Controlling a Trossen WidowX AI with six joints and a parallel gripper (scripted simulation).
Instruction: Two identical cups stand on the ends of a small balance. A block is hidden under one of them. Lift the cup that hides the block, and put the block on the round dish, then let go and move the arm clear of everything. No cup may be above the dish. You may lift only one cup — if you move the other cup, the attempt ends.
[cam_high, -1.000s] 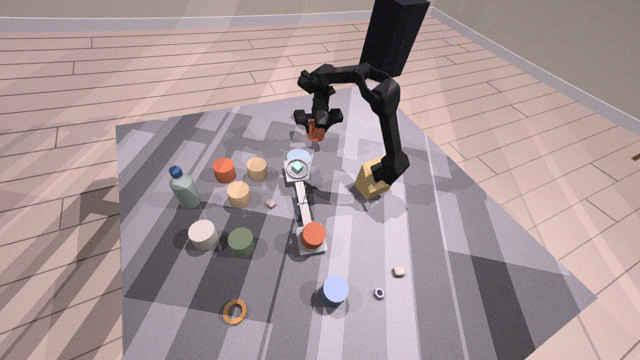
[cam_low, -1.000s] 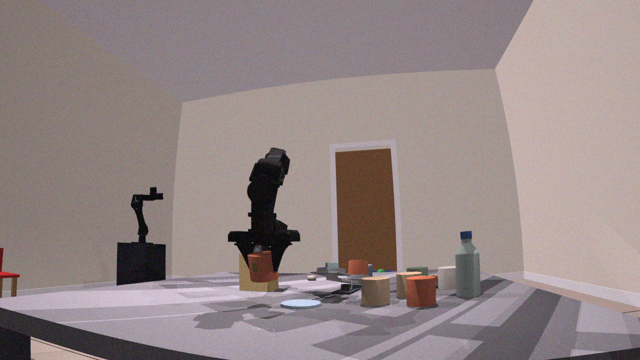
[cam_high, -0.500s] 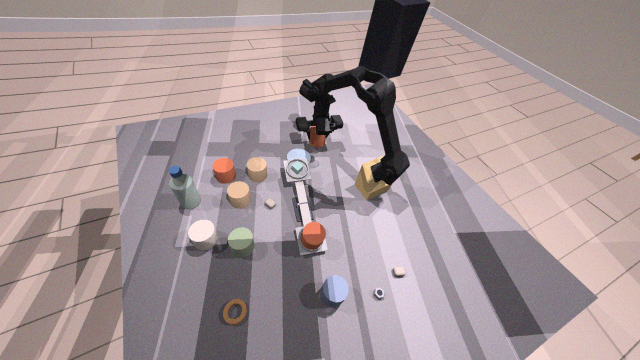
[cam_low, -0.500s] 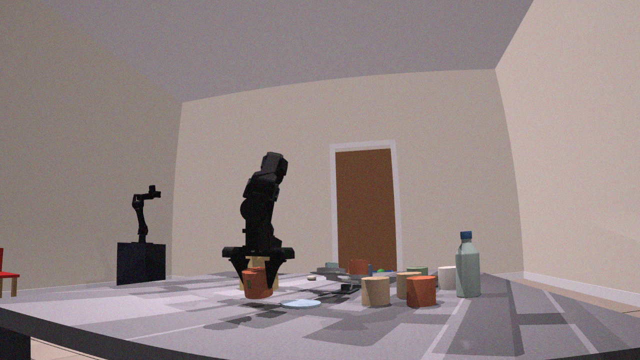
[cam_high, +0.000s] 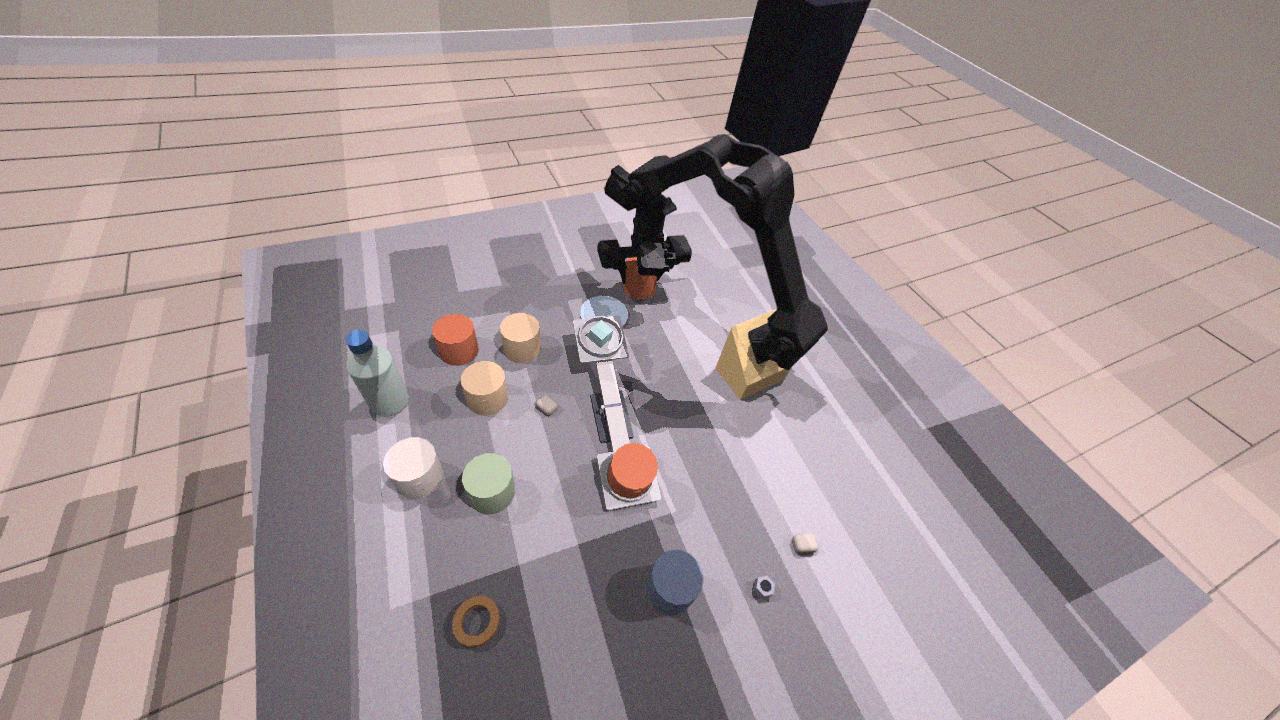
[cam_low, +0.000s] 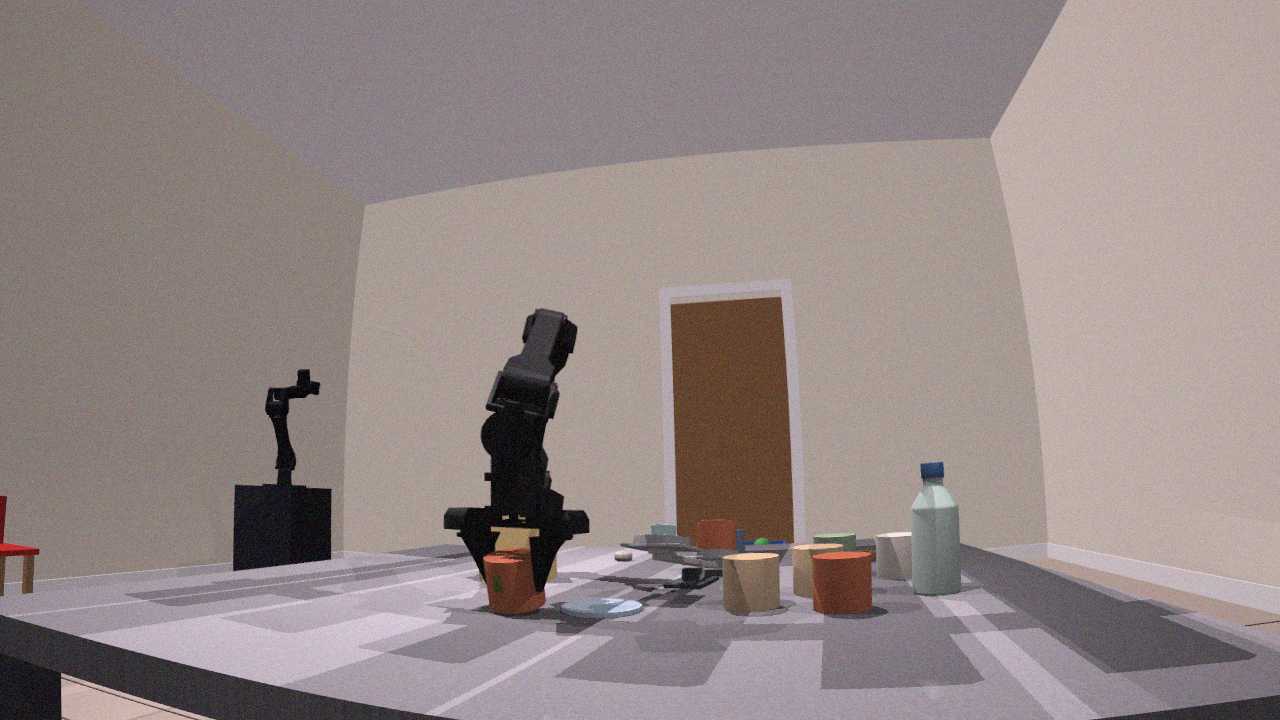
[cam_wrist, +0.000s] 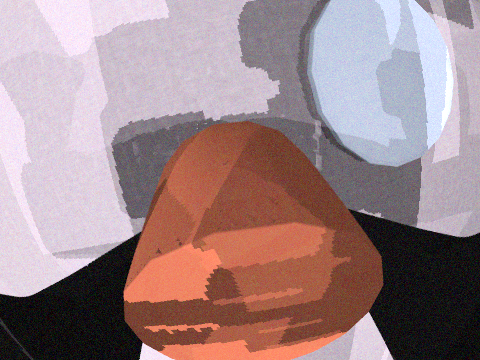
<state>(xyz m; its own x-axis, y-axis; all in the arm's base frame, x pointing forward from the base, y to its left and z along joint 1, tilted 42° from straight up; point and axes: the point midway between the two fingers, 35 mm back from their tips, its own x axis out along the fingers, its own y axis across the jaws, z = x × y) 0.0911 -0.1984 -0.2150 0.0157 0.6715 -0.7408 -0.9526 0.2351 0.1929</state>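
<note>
Right now my gripper tip is 18 cm short of the teal block, 14 cm to the right of it and 6 cm below it. Also, from my gripper tip: bottle 54 cm ahead, 5 cm to the left, 8 cm above; then round pale blue dish 10 cm ahead, 3 cm to the left, 3 cm below; then balance 22 cm ahead, 25 cm to the left, 1 cm above.
</note>
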